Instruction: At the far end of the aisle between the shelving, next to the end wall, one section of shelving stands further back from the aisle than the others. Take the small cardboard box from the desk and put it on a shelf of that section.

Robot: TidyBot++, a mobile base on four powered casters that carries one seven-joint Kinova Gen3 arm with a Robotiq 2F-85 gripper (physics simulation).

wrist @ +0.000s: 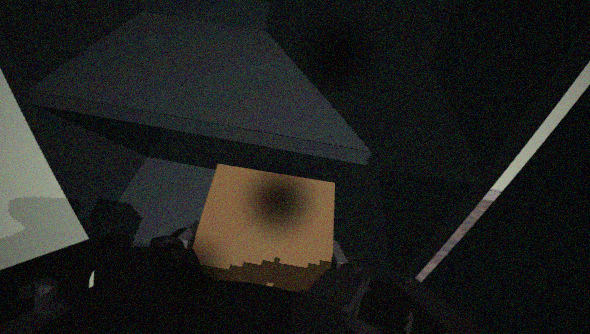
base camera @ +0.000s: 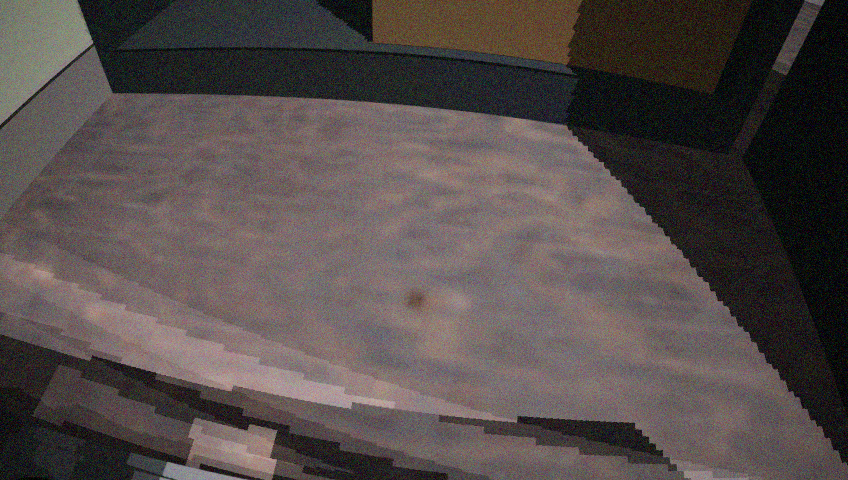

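Observation:
My gripper is shut on the small cardboard box, whose lit brown face shows between the dark fingers in the wrist view. A dark grey shelving section stands beside the pale end wall. Its front is set back from the dark shelving at the right. In the wrist view a wide shelf board shows beyond and above the held box, and part of a lower board shows to the left behind it. The held box does not show in the base view.
A large brown box stands on the bottom shelf of the set-back section, its right part in shadow. A narrow pale strip shows between this section and the dark shelving at right. A grey skirting runs along the end wall's foot.

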